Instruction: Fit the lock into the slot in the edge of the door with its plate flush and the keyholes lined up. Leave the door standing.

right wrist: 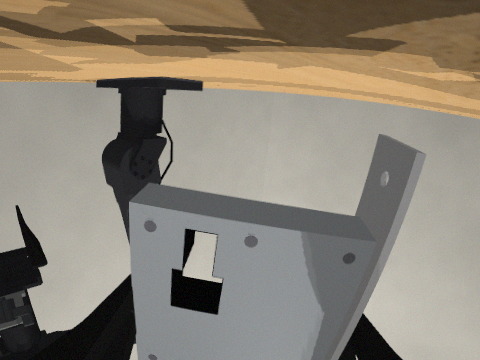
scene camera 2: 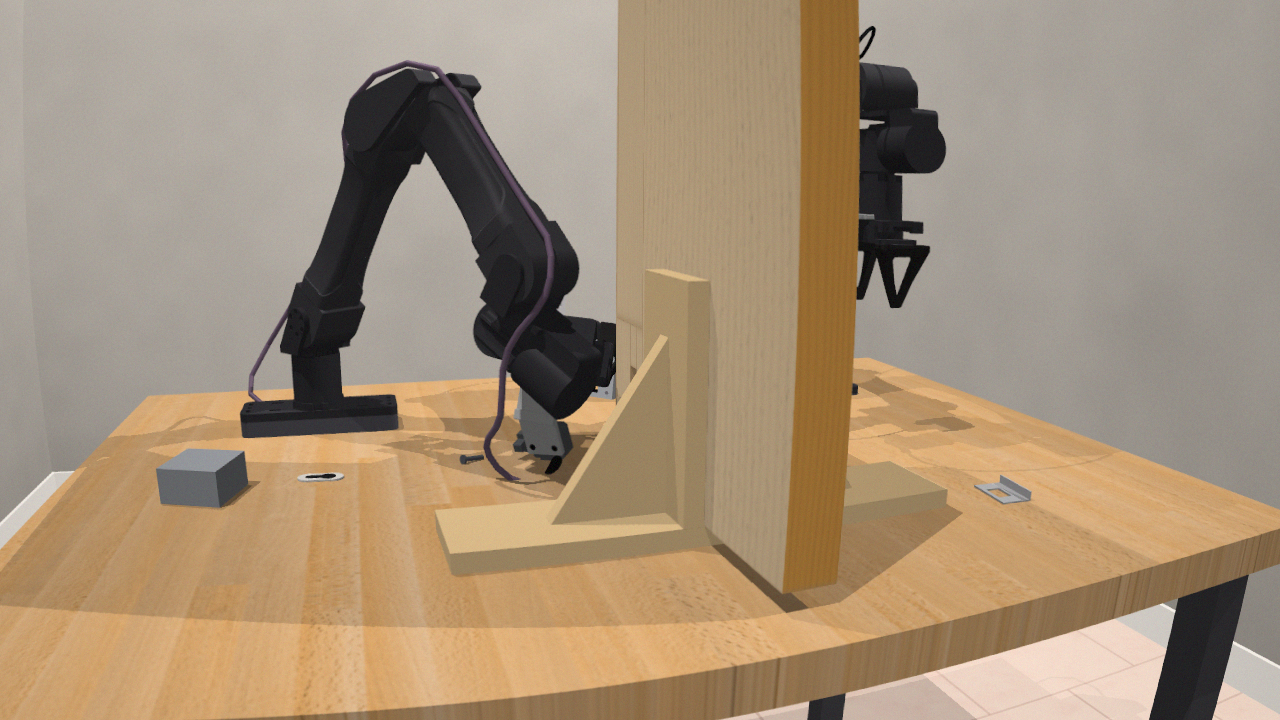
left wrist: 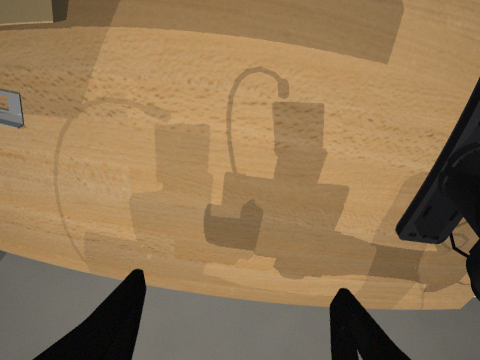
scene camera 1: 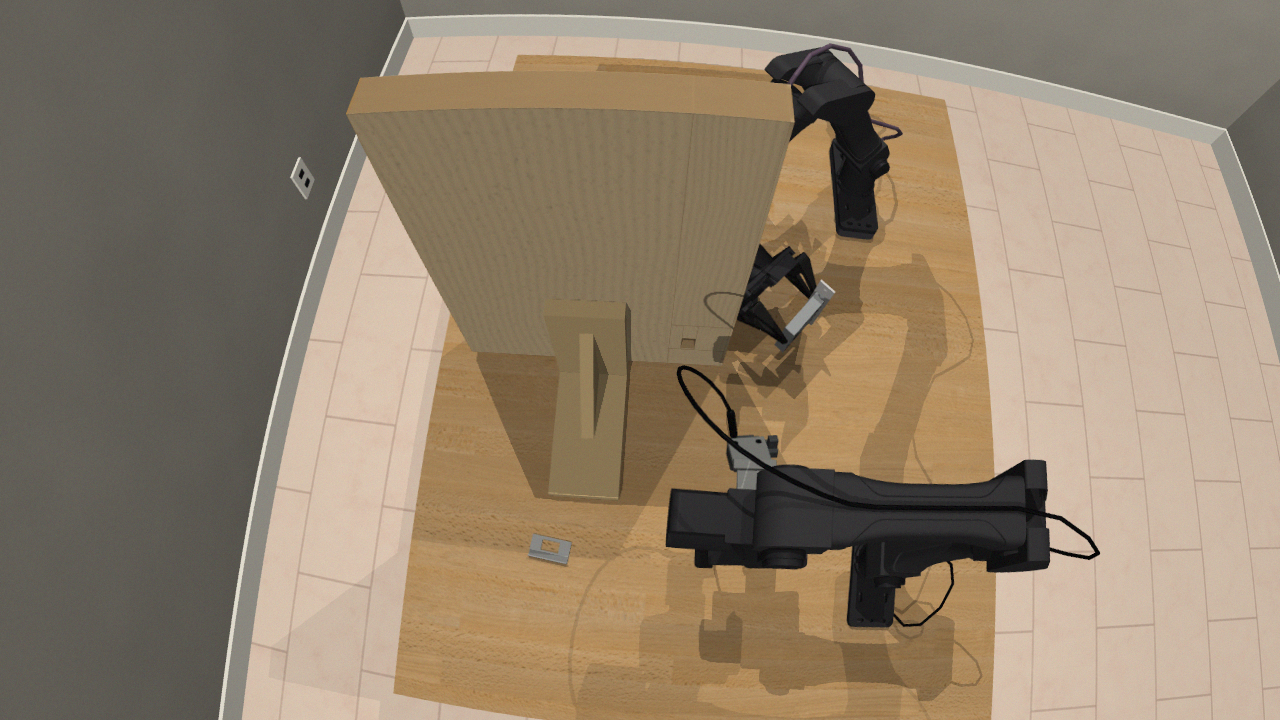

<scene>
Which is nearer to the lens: the grey block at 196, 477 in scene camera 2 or the wooden door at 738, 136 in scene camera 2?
The wooden door.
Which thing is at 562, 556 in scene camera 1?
An angled metal plate.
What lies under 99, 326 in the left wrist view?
The left gripper.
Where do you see an angled metal plate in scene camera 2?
At 1017, 493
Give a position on a silver lock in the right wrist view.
At 290, 276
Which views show the right gripper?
The right wrist view, scene camera 2 and scene camera 1 only.
</scene>
